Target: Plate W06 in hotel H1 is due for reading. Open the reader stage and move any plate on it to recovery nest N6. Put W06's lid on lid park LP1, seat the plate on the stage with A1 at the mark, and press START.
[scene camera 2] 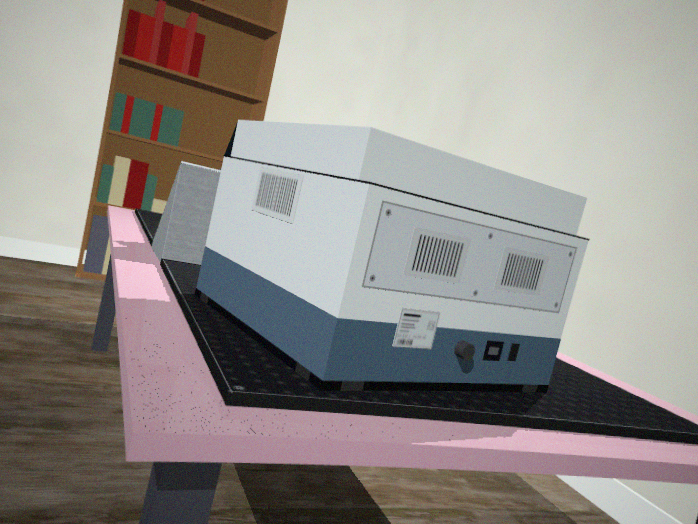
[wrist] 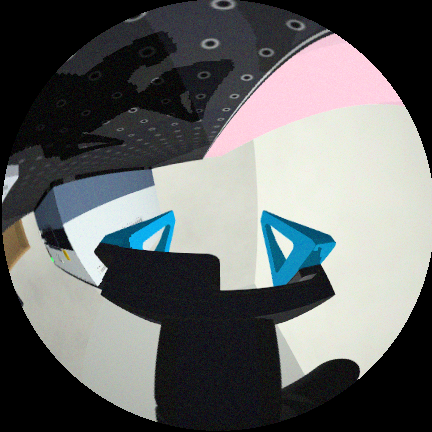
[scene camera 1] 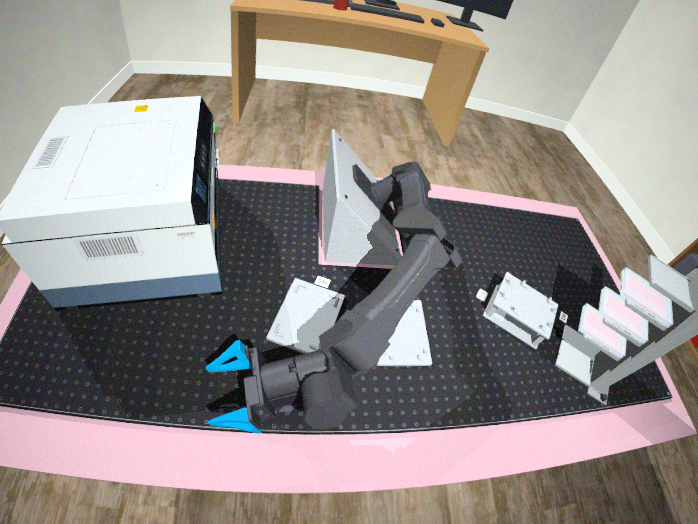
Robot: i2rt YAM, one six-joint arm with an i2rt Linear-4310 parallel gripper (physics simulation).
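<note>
The reader is a white and blue box at the left of the board in scene camera 1. Its dark front edge faces right; no extended stage shows. My gripper is open and empty, its blue fingers wide apart near the board's front edge, right of and in front of the reader. Several pink-topped plates, one of them mid-row, sit in the hotel at the far right. W06 cannot be told from the others. Labels on the flat white fixture and raised white stand are unreadable.
The arm bends over a second flat white fixture and partly hides both flat fixtures. A grey wedge-shaped mount stands at mid-board behind them. A small white stand is beside the hotel. The black board ends at a pink table edge.
</note>
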